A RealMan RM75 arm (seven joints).
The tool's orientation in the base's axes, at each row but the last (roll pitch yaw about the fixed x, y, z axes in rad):
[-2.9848, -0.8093, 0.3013]
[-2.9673, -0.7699, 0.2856]
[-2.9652, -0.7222, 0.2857]
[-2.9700, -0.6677, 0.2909]
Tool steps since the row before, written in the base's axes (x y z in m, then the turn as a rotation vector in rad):
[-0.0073, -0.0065, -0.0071, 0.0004, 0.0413, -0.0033]
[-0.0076, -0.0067, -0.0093, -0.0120, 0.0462, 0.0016]
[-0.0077, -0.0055, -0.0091, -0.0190, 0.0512, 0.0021]
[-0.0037, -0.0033, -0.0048, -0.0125, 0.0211, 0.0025]
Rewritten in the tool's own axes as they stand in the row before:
[-0.0113, 0.0038, -0.0022, 0.0063, -0.0371, 0.0174]
[-0.0131, 0.0043, -0.0005, 0.0022, -0.0470, 0.0082]
[-0.0127, 0.0032, 0.0004, -0.0015, -0.0544, 0.0055]
[-0.0065, 0.0022, 0.0006, -0.0031, -0.0244, -0.0015]

